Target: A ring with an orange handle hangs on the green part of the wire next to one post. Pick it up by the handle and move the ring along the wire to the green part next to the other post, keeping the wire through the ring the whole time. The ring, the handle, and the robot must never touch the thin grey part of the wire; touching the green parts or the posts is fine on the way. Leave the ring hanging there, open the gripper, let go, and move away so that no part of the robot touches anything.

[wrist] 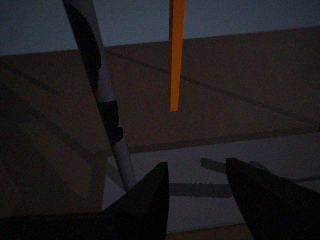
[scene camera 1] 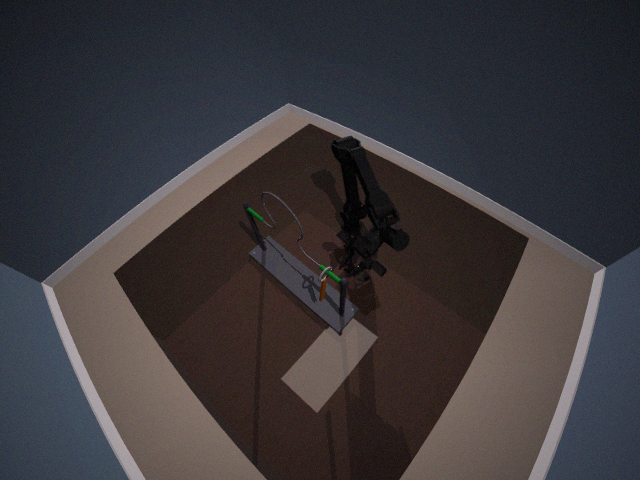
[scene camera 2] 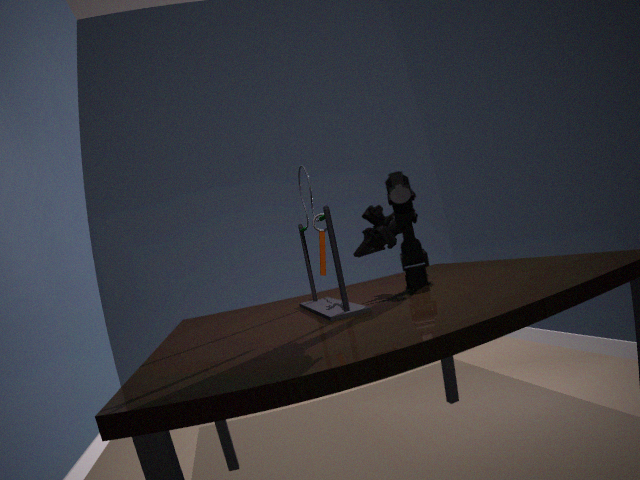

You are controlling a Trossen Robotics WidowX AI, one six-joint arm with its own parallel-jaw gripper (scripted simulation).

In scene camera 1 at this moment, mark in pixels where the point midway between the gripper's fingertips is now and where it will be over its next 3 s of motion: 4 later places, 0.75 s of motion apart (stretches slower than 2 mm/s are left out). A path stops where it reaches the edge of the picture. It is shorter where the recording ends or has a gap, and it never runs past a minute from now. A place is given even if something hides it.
My gripper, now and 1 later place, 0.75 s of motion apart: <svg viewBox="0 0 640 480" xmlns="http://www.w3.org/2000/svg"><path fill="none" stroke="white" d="M343 273L351 262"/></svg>
